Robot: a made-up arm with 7 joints.
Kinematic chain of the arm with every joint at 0, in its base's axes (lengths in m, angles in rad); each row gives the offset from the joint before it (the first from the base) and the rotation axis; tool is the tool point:
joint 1: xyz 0 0.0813 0 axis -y
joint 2: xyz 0 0.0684 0 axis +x
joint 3: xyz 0 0 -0.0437 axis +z
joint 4: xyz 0 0 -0.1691 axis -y
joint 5: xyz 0 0 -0.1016 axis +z
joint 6: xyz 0 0 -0.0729 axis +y
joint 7: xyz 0 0 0 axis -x
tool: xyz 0 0 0
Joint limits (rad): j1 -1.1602..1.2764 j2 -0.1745..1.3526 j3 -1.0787..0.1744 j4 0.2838..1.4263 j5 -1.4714..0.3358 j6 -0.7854..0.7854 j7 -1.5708..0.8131
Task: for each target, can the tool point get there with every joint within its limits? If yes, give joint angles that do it. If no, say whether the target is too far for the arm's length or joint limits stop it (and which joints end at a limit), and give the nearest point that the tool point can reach.
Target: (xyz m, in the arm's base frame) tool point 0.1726 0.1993 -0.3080
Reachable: yes | joints 0.1476 0.1864 -0.0990 0.8072 -0.4962 -0.1055 0.3232
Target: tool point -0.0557 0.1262 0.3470
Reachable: no: joint limits stop it (at a limit: joint 1, joint 2, joint 3, joint 4) | nearest point 0.0706 0.3885 0.1563 | short by 0.348 m
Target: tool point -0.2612 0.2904 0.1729
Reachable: no: joint limits stop it (at a limit: joint 1, joint 3, joint 4) | nearest point -0.2614 0.3933 -0.1390 | short by 0.328 m
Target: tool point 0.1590 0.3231 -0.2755
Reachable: yes | joints 0.2305 0.7212 -0.6571 0.7271 -0.9500 -0.3900 -0.4010
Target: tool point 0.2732 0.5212 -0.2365
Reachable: no: too far | nearest point 0.2021 0.4246 -0.1750 | short by 0.135 m
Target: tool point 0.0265 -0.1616 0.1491
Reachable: no: joint limits stop it (at a limit: joint 1, joint 2, joint 3, joint 4) | nearest point 0.2226 -0.0415 0.0178 | short by 0.265 m
